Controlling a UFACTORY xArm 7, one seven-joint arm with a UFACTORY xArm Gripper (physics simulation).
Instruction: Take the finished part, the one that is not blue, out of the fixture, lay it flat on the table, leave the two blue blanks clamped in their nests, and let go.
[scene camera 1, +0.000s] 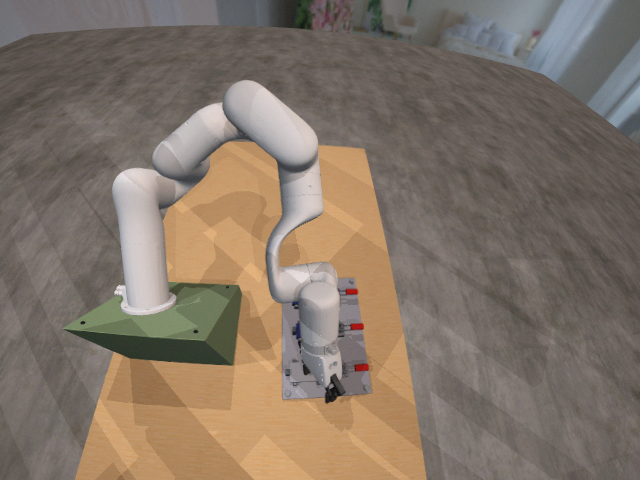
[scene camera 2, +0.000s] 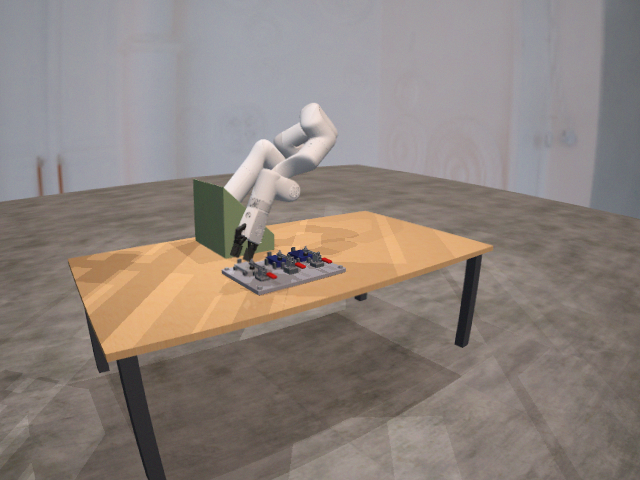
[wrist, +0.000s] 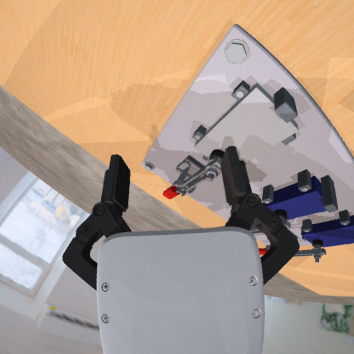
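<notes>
The finished part, a flat light-grey plate, lies in the end nest of the grey fixture. Beside it is a toggle clamp with a red handle; its black tip is at the part's edge, and contact is unclear. Two blue blanks sit in the other nests, partly hidden by their clamps. My gripper is open and empty, tilted above the fixture's end, with one finger overlapping the clamp area in the wrist view.
The other two clamps have red handles along the same side. Dark locating blocks stand around the part. A green pedestal carries the arm. The wooden table extends around the fixture.
</notes>
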